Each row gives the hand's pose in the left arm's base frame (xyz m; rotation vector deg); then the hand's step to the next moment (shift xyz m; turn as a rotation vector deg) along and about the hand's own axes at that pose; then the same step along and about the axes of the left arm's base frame.
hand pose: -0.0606 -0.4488 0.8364 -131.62 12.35 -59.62
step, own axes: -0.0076 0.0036 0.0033 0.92 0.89 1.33
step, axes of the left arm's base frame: -0.0024 0.0015 -0.0086 1.68 -0.46 -0.62
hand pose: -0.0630 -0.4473 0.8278 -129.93 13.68 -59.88
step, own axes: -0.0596 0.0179 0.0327 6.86 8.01 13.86
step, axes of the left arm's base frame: -0.0142 0.0250 -0.0642 15.54 -2.66 -7.41
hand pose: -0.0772 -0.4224 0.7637 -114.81 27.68 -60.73
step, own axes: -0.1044 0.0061 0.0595 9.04 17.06 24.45
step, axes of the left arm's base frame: -0.0113 0.0911 -0.0777 25.74 -4.52 -16.96
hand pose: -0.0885 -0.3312 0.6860 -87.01 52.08 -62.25
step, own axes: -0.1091 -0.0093 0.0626 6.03 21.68 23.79
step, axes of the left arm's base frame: 0.0259 0.1224 -0.0160 24.10 -2.84 -21.98
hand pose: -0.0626 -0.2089 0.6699 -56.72 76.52 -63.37
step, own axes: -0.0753 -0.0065 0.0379 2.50 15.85 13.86
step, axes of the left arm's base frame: 0.0425 0.0691 0.0238 14.22 0.04 -15.72
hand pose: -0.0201 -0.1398 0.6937 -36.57 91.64 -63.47
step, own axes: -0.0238 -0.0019 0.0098 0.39 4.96 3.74
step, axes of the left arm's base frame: 0.0165 0.0157 0.0120 4.01 0.54 -4.73
